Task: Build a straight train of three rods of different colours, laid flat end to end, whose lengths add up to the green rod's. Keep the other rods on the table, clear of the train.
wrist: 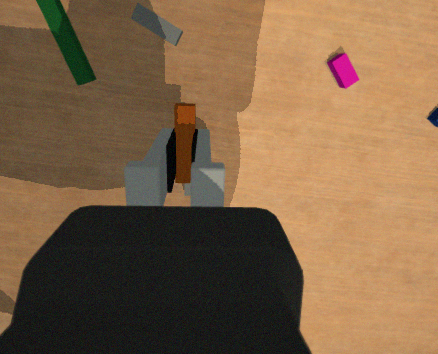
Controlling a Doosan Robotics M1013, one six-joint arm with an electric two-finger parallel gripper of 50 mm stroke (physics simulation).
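Frame: origin at the arm's base, x back, y right, z up, level; metres.
Seen in the pictures: gripper, between the fingertips: [185, 148].
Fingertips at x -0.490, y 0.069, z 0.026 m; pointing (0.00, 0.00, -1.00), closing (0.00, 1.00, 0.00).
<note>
Offsets run from my fingertips to a thing's top centre. "pt": to the spot under its first point. Level surfaces: height alone.
My gripper [185, 148] is shut on an orange rod @(dx -0.004, dy +0.000, dz +0.009 m) [184, 145], which runs up the view between the dark finger pads, its far end sticking out past the fingertips. The green rod @(dx -0.066, dy -0.082, dz -0.051 m) [72, 50] lies slanted at the upper left, its far end cut off by the top edge of the view. A grey rod @(dx -0.064, dy -0.020, dz -0.051 m) [157, 25] lies slanted at the top, to the right of the green rod and apart from it. A short magenta rod @(dx -0.042, dy +0.102, dz -0.051 m) [343, 71] lies at the upper right. Part of a dark blue rod @(pt dx -0.012, dy +0.174, dz -0.055 m) [434, 117] shows at the right edge.
The rods lie on a wooden table top @(dz -0.061 m) [325, 200]. The shadow of the arm and gripper falls across the upper left, over the green rod and part of the grey one. The black gripper body covers the lower middle and hides the table under it.
</note>
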